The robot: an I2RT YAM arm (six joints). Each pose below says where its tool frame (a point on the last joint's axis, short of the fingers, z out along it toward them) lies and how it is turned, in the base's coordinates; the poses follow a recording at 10 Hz.
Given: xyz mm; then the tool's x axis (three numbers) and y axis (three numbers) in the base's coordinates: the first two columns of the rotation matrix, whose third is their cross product.
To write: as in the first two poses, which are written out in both.
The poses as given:
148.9 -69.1 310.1 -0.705 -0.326 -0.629 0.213 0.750 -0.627
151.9 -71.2 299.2 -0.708 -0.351 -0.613 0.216 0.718 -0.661
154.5 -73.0 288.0 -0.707 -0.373 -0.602 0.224 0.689 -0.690
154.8 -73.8 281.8 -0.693 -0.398 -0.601 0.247 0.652 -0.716
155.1 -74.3 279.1 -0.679 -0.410 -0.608 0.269 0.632 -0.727
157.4 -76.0 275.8 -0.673 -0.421 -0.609 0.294 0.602 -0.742
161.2 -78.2 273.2 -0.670 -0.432 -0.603 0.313 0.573 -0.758
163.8 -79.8 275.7 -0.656 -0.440 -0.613 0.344 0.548 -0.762
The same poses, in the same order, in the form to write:
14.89 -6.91 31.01 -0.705 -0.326 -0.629 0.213 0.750 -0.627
15.19 -7.12 29.92 -0.708 -0.351 -0.613 0.216 0.718 -0.661
15.45 -7.30 28.80 -0.707 -0.373 -0.602 0.224 0.689 -0.690
15.48 -7.38 28.18 -0.693 -0.398 -0.601 0.247 0.652 -0.716
15.51 -7.43 27.91 -0.679 -0.410 -0.608 0.269 0.632 -0.727
15.74 -7.60 27.58 -0.673 -0.421 -0.609 0.294 0.602 -0.742
16.12 -7.82 27.32 -0.670 -0.432 -0.603 0.313 0.573 -0.758
16.38 -7.98 27.57 -0.656 -0.440 -0.613 0.344 0.548 -0.762

